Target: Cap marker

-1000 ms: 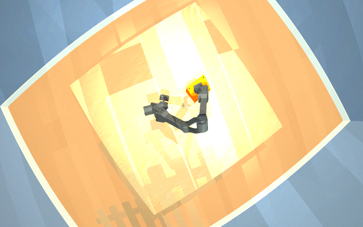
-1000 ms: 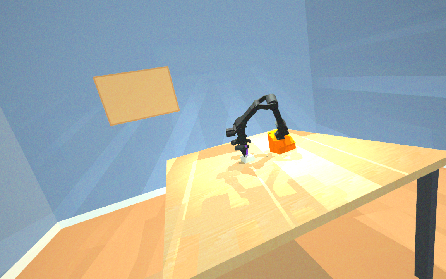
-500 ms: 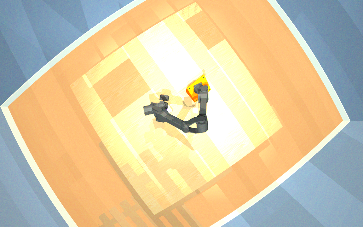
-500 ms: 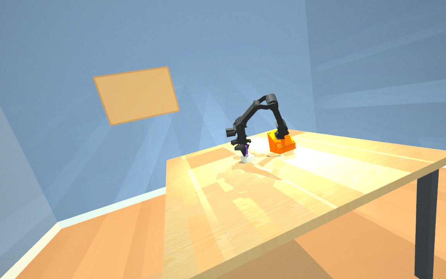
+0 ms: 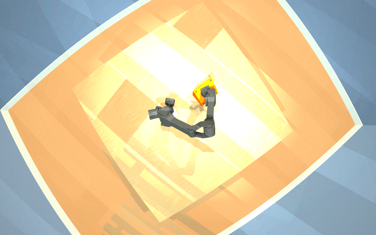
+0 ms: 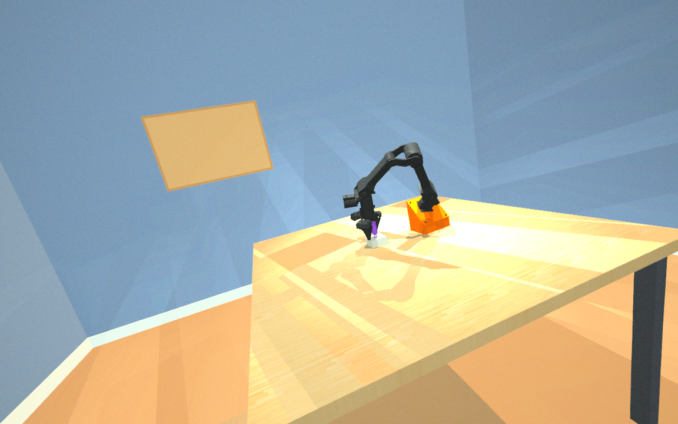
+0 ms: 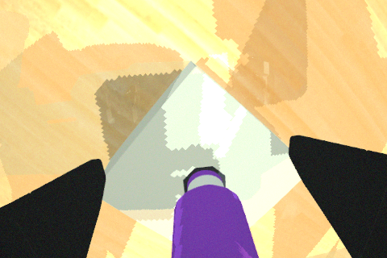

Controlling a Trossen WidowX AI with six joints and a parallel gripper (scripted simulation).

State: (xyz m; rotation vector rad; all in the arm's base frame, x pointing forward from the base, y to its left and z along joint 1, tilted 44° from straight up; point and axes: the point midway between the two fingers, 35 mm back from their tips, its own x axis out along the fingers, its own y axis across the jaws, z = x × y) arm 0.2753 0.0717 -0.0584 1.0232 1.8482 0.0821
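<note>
My gripper tip is now 10 mm past the purple cap, 10 mm to the right of it and 40 mm below it. From my gripper tip the other things lie so: white holder block: 10 mm behind, 10 mm to the left, 20 mm below.
</note>
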